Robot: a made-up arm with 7 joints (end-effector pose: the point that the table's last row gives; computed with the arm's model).
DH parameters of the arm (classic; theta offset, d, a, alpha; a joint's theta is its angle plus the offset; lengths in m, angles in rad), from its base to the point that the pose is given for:
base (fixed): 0 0 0 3.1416
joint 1: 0 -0.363 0 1.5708
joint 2: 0 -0.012 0 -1.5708
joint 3: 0 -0.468 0 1.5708
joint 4: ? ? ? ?
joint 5: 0 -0.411 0 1.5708
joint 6: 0 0 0 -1.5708
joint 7: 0 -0.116 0 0
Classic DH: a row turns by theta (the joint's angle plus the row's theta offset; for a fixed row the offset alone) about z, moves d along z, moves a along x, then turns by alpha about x.
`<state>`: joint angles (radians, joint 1 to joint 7).
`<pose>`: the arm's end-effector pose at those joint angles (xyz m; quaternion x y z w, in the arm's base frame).
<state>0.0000 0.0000 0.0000 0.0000 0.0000 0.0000 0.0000</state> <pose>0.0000 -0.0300 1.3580 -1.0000 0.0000 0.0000 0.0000</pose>
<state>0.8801 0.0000 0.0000 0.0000 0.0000 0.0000 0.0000</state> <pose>-0.0231 -0.0191 1.3580 -0.9047 0.4260 0.0000 0.0000</pose>
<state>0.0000 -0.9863 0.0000 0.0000 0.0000 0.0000 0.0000</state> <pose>-0.8298 -0.0300 0.9120 -0.8808 0.0000 -0.4734 0.0000</pose>
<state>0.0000 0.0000 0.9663 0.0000 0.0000 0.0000 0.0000</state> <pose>-0.0148 -0.0222 1.3580 -0.8855 0.4646 0.0000 0.0000</pose>
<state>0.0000 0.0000 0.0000 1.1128 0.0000 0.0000 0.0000</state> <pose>0.4727 -0.0300 1.0640 -0.8492 0.0000 0.5281 0.0000</pose>
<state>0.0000 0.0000 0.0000 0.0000 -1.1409 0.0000 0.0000</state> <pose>0.0000 -0.0300 1.3580 -0.8417 -0.5400 0.0000 0.0000</pose>
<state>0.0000 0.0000 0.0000 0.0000 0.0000 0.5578 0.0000</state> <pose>0.0614 -0.0300 1.3404 -0.9614 0.0000 0.2753 0.0000</pose>
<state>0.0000 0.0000 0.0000 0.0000 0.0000 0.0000 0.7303</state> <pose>0.0000 -0.0300 1.3580 -0.9341 0.3571 0.0000 0.0000</pose>
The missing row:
joint 4: 0 -0.018 0 -1.5708
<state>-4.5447 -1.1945 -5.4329 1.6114 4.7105 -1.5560 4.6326</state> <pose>-0.3450 0.4200 0.6881 0.3796 0.1028 0.6305 0.6692</pose>
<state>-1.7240 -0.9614 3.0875 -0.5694 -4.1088 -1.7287 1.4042</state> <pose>0.1691 -0.5726 0.9722 -0.3657 -0.4526 0.2853 0.7616</pose>
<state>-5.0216 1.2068 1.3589 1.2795 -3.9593 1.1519 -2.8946</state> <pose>-0.2302 -0.7279 0.6061 -0.1669 0.9398 0.2588 0.1479</pose>
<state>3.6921 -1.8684 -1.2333 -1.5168 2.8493 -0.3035 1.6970</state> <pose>0.6541 0.1905 0.0507 0.4336 0.2744 -0.8380 0.1857</pose>
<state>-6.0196 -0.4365 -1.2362 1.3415 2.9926 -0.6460 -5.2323</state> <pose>0.0622 0.4634 0.9032 -0.1240 -0.5913 0.7196 0.3423</pose>
